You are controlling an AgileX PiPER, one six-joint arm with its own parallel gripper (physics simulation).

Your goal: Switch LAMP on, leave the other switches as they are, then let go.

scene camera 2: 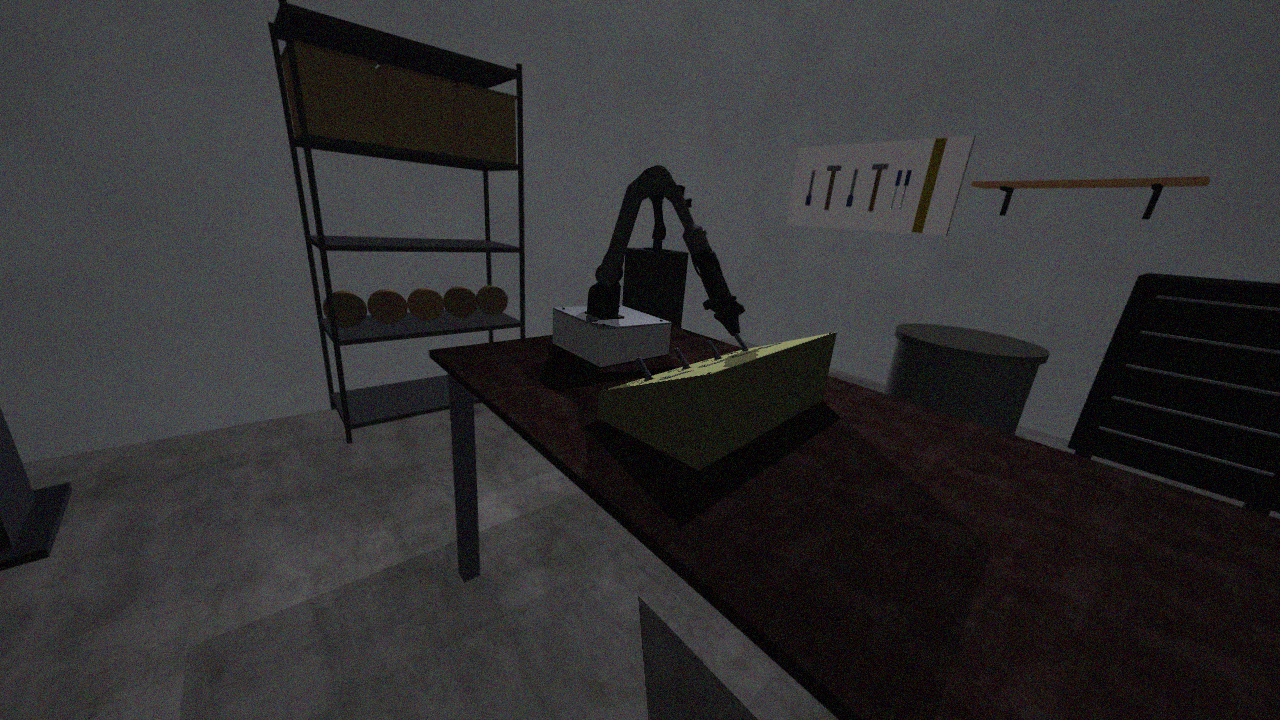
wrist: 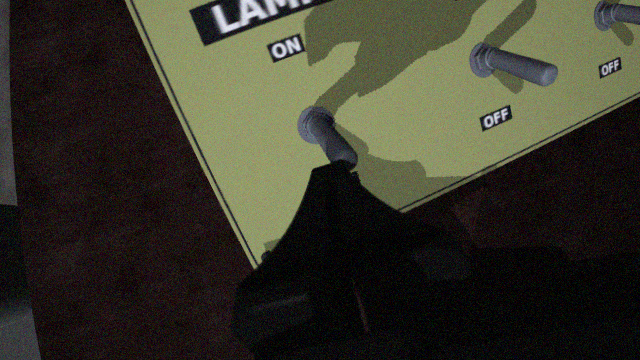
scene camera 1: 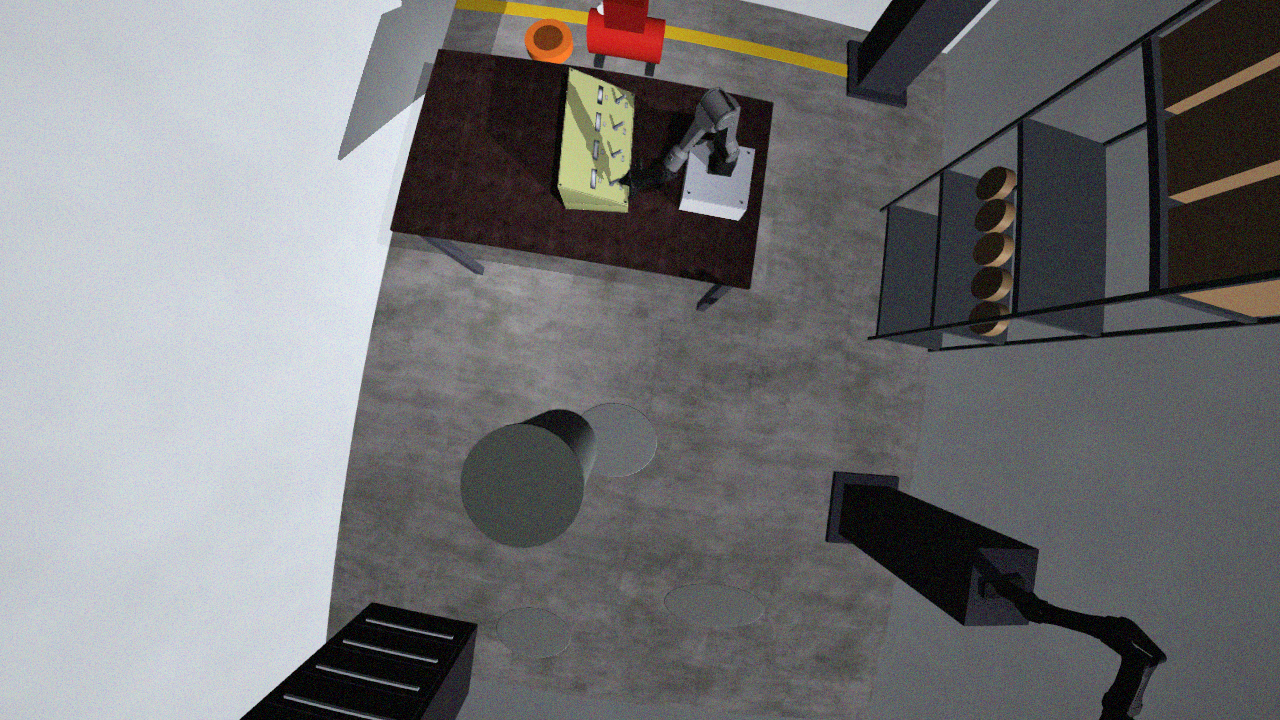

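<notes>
The sloped yellow-green switch panel stands on the table. In the wrist view the grey LAMP lever leans away from its ON label, toward the panel's lower edge; its OFF label is hidden behind my fingers. My gripper is shut, with nothing seen between the fingers. Its fingertips are at the free end of the LAMP lever, on the lower side, and appear to touch it. A neighbouring lever stands to the right, above an OFF label. A third lever is partly in view.
The arm stands on a white base box on the dark table, beside the panel. A red tank and an orange pot are on the floor beyond the table. A shelf rack stands behind.
</notes>
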